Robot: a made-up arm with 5 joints.
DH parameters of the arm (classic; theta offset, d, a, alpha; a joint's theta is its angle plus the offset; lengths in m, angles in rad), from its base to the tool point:
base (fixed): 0 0 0.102 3.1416
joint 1: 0 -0.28 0.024 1.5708
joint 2: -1.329 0 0.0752 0
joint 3: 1.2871 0 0.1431 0
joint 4: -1.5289 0.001 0 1.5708
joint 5: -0.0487 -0.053 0 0
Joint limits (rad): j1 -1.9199..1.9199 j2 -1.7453..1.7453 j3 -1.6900..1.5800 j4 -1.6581..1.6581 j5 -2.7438..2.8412
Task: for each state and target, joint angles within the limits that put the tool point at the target. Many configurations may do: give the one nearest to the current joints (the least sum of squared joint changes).
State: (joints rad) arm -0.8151 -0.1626 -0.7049 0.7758 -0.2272
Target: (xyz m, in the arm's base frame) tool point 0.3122 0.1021 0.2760
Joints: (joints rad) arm -0.4479 0.3661 -0.1915 0.9074 -0.2272
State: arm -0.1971 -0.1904 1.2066 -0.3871 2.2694
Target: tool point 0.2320 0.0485 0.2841
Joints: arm -0.3499 -0.8897 1.5630 -1.2433 2.2694
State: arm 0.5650 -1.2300 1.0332 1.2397 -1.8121
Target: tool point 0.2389 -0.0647 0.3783
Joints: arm 0.4481 -0.9663 0.5533 0.8181 -1.8121
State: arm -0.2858 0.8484 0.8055 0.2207 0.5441
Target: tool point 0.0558 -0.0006 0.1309
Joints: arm -0.0346 1.5507 0.8359 0.1484 0.5441
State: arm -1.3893 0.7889 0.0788 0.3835 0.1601
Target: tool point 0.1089 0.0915 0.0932
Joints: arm -1.4846 1.2525 0.2848 0.3799 0.1601
